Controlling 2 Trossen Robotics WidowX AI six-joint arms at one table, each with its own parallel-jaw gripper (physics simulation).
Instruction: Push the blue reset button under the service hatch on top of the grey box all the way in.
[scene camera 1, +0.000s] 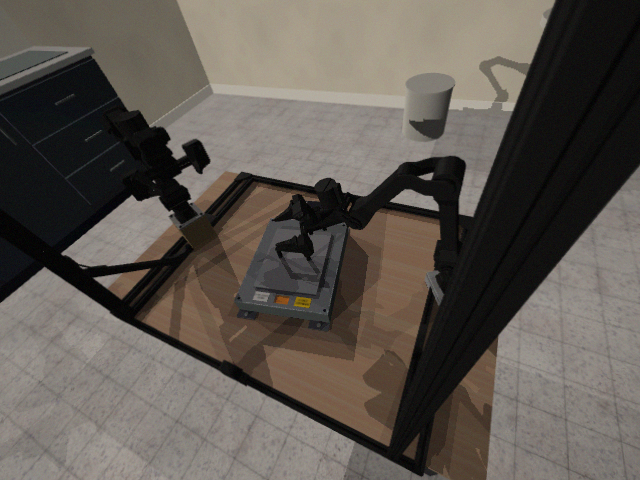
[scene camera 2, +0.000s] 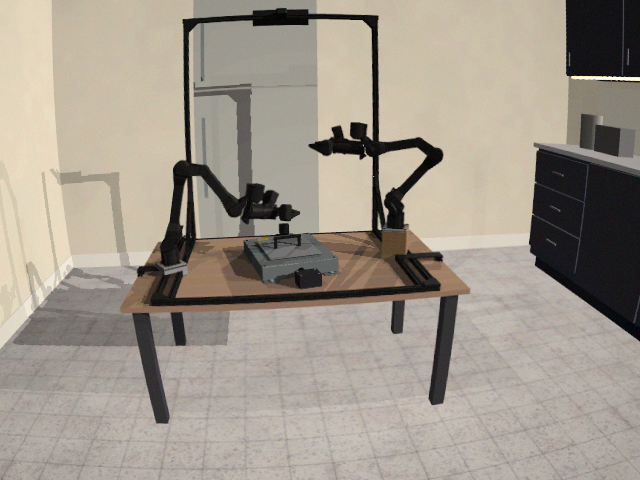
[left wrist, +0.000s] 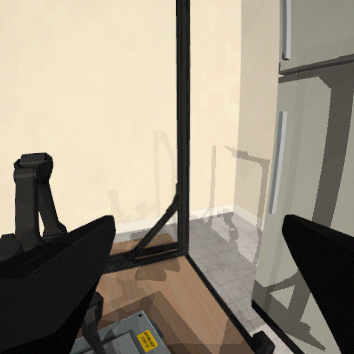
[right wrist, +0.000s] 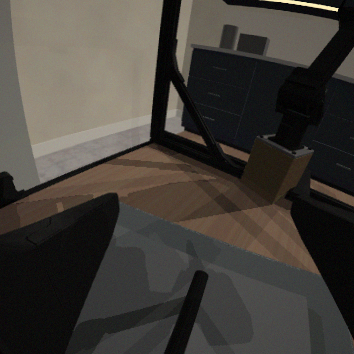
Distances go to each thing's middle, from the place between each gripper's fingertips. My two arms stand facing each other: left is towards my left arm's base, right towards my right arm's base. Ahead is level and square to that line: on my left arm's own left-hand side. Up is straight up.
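Labels:
Service hatch (scene camera 1: 285, 269): my left hand 13 cm to the left of it, 12 cm short of it, 37 cm above it.
Same service hatch: my right hand 12 cm above it, 3 cm to the left of it, 2 cm short of it.

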